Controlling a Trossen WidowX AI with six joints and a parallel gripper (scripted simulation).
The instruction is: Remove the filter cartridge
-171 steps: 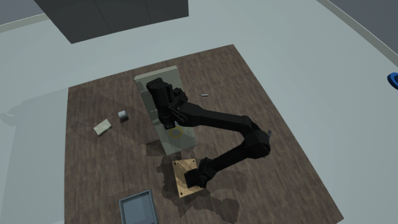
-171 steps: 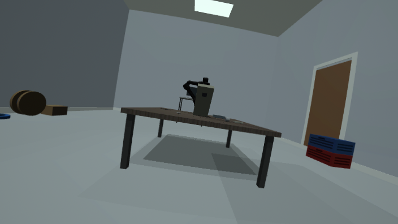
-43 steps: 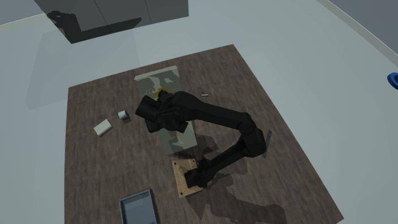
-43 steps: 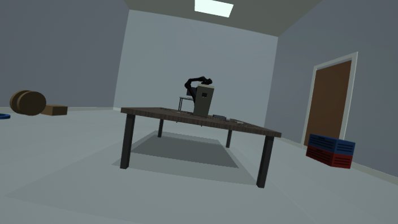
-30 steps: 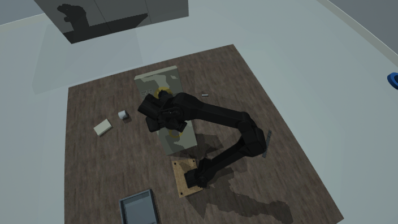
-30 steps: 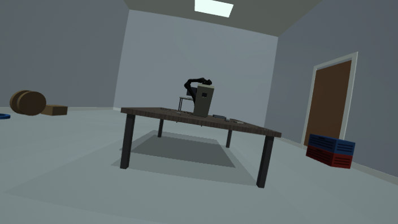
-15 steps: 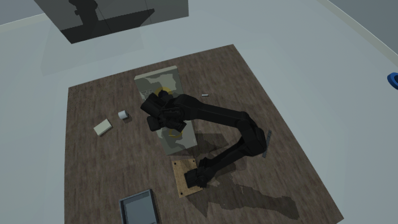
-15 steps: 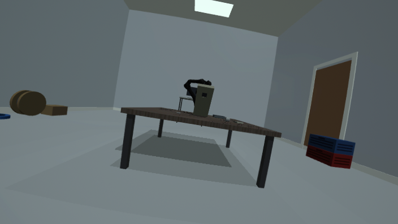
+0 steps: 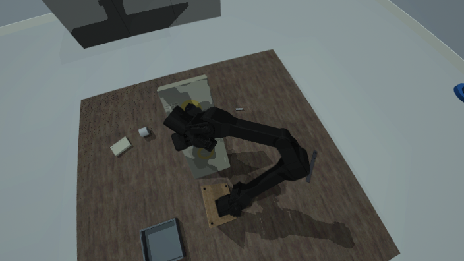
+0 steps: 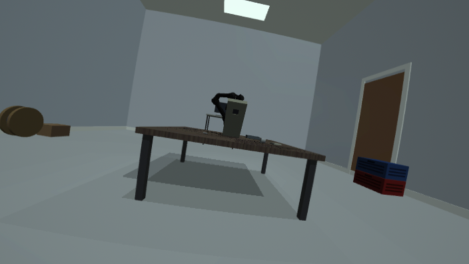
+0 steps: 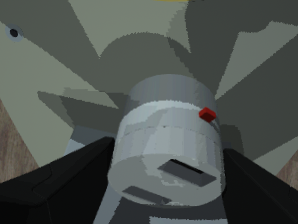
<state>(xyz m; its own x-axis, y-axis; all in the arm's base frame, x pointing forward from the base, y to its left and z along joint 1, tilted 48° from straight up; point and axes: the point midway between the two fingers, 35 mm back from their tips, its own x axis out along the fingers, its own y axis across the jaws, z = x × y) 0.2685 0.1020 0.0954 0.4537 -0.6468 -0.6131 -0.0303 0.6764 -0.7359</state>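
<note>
Right now my gripper tip is 340 mm past the grey tray, 280 mm to the right of it and 200 mm above it. The rest, counted from my gripper tip: round filter cartridge (right at my gripper tip); then beige block (430 mm to the left, 210 mm below, 160 mm ahead); then small pin (230 mm to the right, 210 mm below, 180 mm ahead).
</note>
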